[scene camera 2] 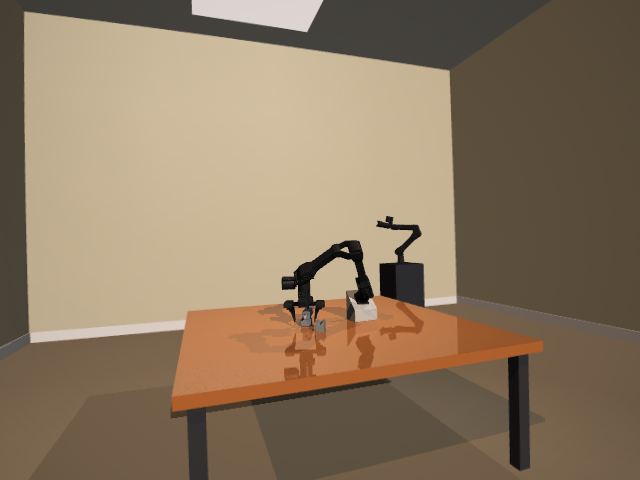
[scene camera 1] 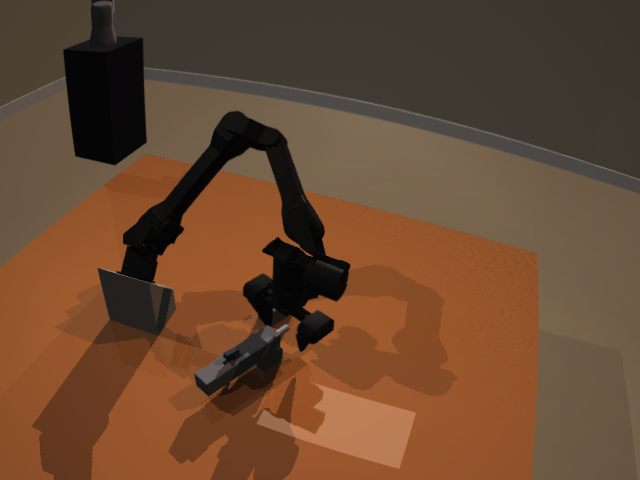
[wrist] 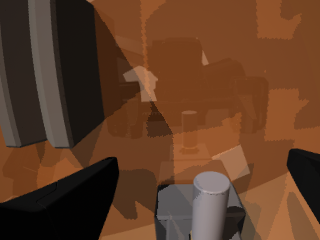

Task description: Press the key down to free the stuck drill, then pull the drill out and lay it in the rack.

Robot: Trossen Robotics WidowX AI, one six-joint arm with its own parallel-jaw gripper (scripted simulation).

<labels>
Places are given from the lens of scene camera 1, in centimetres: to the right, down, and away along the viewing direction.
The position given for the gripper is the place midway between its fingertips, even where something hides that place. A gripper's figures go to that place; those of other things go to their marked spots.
gripper (scene camera 1: 285, 338): -7, 19, 100
grey housing (scene camera 1: 263, 349): -10, 20, 92
</labels>
